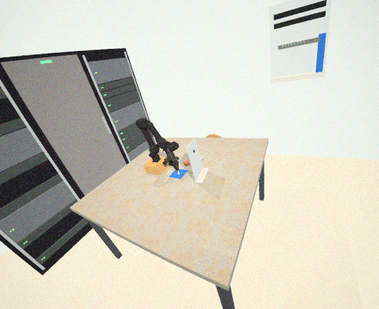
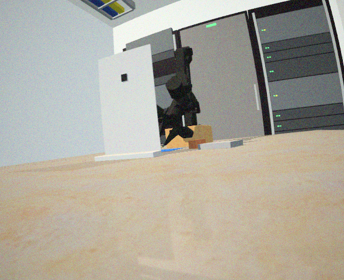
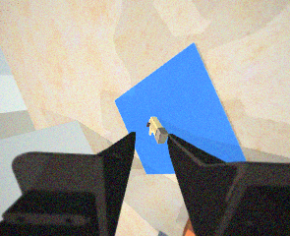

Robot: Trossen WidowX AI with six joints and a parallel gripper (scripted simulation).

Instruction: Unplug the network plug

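Now: gripper tip 10 mm to the left of the network plug and 10 mm above it. From my gripper tip the other things lie so: blue marked square: 30 mm below; then white upright panel: 200 mm ahead, 20 mm to the right, 110 mm above; then flat grey slab: 100 mm ahead, 210 mm to the left, 20 mm below.
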